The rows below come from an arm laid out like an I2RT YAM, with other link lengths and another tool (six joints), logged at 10 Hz.
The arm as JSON. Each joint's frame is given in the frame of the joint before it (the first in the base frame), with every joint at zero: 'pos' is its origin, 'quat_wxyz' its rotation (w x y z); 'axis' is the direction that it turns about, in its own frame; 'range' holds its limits. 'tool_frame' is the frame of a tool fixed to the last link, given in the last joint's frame.
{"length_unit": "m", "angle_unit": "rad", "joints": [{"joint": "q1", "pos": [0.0, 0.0, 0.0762], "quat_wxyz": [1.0, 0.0, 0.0, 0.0], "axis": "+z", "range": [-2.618, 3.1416]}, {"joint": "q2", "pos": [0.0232, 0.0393, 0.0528], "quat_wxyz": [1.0, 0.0, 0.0, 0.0], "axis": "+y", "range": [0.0, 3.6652]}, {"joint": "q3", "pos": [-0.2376, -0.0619, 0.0], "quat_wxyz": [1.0, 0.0, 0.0, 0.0], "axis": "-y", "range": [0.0, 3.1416]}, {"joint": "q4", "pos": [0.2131, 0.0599, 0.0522], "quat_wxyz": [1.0, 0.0, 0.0, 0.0], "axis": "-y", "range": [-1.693, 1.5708]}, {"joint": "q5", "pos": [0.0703, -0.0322, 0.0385], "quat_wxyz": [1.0, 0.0, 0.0, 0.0], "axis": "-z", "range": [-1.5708, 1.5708]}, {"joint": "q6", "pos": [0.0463, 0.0, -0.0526], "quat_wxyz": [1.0, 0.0, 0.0, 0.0], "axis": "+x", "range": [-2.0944, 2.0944]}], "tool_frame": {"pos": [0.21, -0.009, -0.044], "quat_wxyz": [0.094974, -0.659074, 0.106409, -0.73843]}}
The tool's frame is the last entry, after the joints.
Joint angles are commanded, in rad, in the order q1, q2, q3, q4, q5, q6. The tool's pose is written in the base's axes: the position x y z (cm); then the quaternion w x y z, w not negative. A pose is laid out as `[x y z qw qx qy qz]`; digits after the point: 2 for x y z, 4 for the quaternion.
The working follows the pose.
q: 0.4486, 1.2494, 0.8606, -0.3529, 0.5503, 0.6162
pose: [36.25 4.85 7.98 0.0310 -0.8064 0.3070 -0.5045]
Where each joint sits with the arm in this pose, in the base's axes (m; each line is computed from the numbers above, not from the rounded line before):
q1: 0.0000 0.0000 0.0762
q2: 0.0039 0.0455 0.1290
q3: -0.0369 -0.0429 0.3544
q4: 0.1326 0.1052 0.3220
q5: 0.2167 0.1100 0.3029
q6: 0.2214 0.0854 0.2374
the tool: 0.3625 0.0485 0.0798

